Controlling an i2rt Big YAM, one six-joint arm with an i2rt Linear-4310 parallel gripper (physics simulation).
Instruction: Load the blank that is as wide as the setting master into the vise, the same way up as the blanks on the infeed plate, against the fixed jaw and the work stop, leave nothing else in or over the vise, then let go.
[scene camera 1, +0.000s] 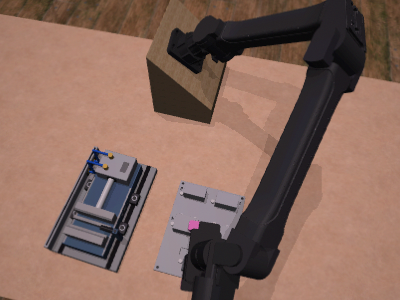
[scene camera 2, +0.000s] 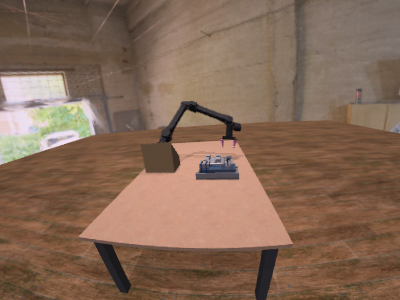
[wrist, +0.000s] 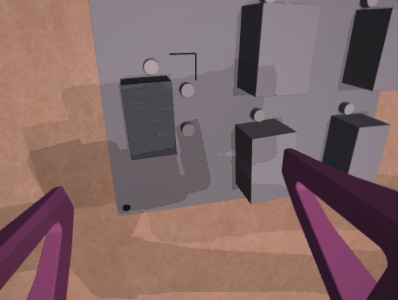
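Seen in the pictures: gripper, fingertip midpoint: (scene camera 2: 228, 147) (wrist: 176, 178); arm's base at its link origin: (scene camera 1: 185, 52) (scene camera 2: 162, 149).
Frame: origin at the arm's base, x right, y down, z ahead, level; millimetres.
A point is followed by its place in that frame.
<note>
The dark, streaked setting master (wrist: 150, 120) {x -125, y 147, z 554 mm} stands on the infeed plate (scene camera 1: 167, 262) {x -59, y 172, z 555 mm} (wrist: 112, 175) {x -175, y 172, z 591 mm}, beside small round pins and an L-shaped mark. Several light grey blanks stand apart on the plate: two larger-looking ones, a near one (wrist: 287, 50) {x -87, y 136, z 456 mm} and a far one (wrist: 377, 50) {x -95, y 140, z 376 mm}, and two smaller-looking ones, a near one (wrist: 272, 157) {x -167, y 136, z 465 mm} and a far one (wrist: 365, 145) {x -173, y 136, z 375 mm}. In scene camera 1 the arm hides the master. The vise (scene camera 1: 112, 264) {x 75, y 160, z 586 mm} (scene camera 2: 217, 175) {x 232, y 147, z 433 mm} has two grey jaws, a screw and a dark side stop. My gripper (scene camera 2: 228, 144) {x -124, y 60, z 551 mm} (wrist: 176, 178) {x -124, y 60, z 551 mm} is open and empty, above the plate.
A brown wedge-shaped block (scene camera 1: 180, 90) {x -7, y 38, z 108 mm} (scene camera 2: 159, 158) {x 76, y 54, z -8 mm} stands behind the vise and plate in scene camera 1, with the arm's black base on its sloped top. Blue levers with yellow tips (scene camera 1: 102, 153) {x 161, y 71, z 328 mm} rise at the vise's screw end. The arm reaches over the plate's right side.
</note>
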